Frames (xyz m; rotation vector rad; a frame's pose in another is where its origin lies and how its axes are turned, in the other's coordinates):
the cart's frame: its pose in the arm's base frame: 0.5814 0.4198 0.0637 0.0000 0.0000 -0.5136
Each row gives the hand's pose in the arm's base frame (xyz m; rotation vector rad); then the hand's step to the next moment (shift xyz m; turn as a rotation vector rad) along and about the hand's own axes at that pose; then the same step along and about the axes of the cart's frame.
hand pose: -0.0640 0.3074 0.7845 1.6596 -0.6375 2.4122
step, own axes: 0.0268 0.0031 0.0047 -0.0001 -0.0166 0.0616
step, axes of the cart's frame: -0.0024 -0.0105 0.0252 0.0564 0.0192 0.0227
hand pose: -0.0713 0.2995 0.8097 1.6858 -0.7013 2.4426
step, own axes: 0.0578 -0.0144 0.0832 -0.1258 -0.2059 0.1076
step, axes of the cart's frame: 0.0631 -0.0016 0.0805 0.1027 0.2427 -0.0180
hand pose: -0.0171 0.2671 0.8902 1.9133 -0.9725 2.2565
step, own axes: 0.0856 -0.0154 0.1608 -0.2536 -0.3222 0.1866
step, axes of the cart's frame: 0.1569 -0.0196 0.0917 0.1809 0.4051 -0.0782
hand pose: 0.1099 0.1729 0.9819 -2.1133 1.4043 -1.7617
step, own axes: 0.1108 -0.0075 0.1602 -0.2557 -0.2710 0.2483
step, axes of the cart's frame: 0.1812 -0.0643 0.0321 0.2265 0.3638 -0.1296
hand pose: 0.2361 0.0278 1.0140 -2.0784 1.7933 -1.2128
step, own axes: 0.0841 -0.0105 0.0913 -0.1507 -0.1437 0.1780
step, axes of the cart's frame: 0.1075 -0.0612 -0.0149 0.1486 0.2039 -0.1067
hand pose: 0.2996 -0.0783 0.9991 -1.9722 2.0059 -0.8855
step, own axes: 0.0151 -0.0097 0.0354 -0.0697 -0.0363 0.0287
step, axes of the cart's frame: 0.0338 -0.0081 -0.0192 0.0156 0.0791 -0.0224
